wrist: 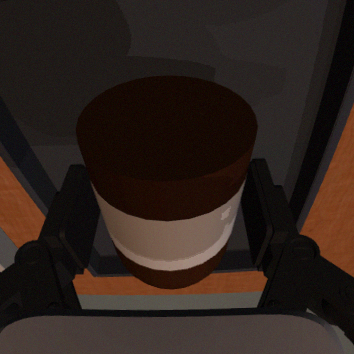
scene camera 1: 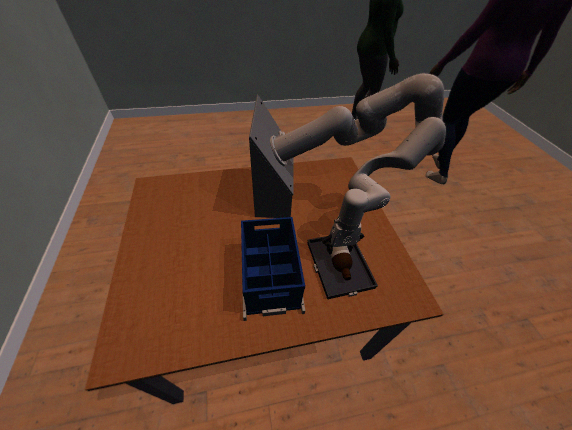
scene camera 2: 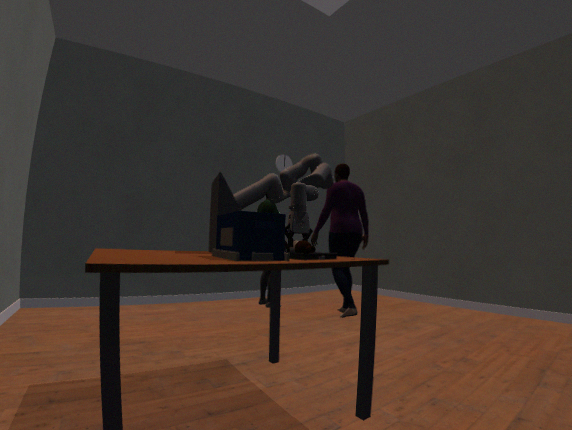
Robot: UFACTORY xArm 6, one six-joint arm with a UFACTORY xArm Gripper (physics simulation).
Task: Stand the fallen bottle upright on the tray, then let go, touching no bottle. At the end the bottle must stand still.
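Places are measured from the arm's base along level axes (x ahead, y left, z up), in metres.
Where they show: gripper, fingertip midpoint: (wrist: pixel 168 181) (scene camera 1: pixel 339 250); arm's base, link origin: (scene camera 1: pixel 278 151) (scene camera 2: pixel 231 204).
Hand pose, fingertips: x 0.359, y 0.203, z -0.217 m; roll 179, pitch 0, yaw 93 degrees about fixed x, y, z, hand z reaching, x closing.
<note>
Things, the pixels of their top centre, and the offset from my fingertips. Level surfaces: height alone.
- brown bottle, top centre: (wrist: pixel 169 279) (scene camera 1: pixel 343 255) (scene camera 2: pixel 303 240) dx +0.043, dy +0.001, dz +0.031 m
- dark tray, top centre: (wrist: pixel 171 194) (scene camera 1: pixel 340 261) (scene camera 2: pixel 302 252) dx +0.037, dy +0.001, dz -0.022 m
- blue crate, top centre: (scene camera 1: pixel 270 250) (scene camera 2: pixel 248 215) dx +0.057, dy -0.273, dz +0.128 m
- table, surface height: dz -0.047 m
The brown bottle (scene camera 1: pixel 342 261) (scene camera 2: pixel 305 247) (wrist: pixel 167 130) with a pale label lies on its side on the dark tray (scene camera 1: pixel 331 283) (scene camera 2: pixel 326 255) (wrist: pixel 260 100). Its neck points to the tray's front side in scene camera 1. Its flat base faces the wrist camera and hides the neck there. My gripper (scene camera 1: pixel 341 248) (scene camera 2: pixel 299 242) (wrist: pixel 168 181) points down over the bottle. Its black fingers stand one on each side of the labelled body, against it, so it looks shut on the bottle. The exact contact is dark and partly hidden.
A blue crate (scene camera 1: pixel 273 288) (scene camera 2: pixel 255 235) with dividers stands left of the tray. A grey upright mounting block (scene camera 1: pixel 271 185) (scene camera 2: pixel 217 220) carries the arm behind it. A person in purple (scene camera 1: pixel 480 70) (scene camera 2: pixel 347 207) and one in green (scene camera 1: pixel 377 45) stand beyond the table (scene camera 1: pixel 175 300).
</note>
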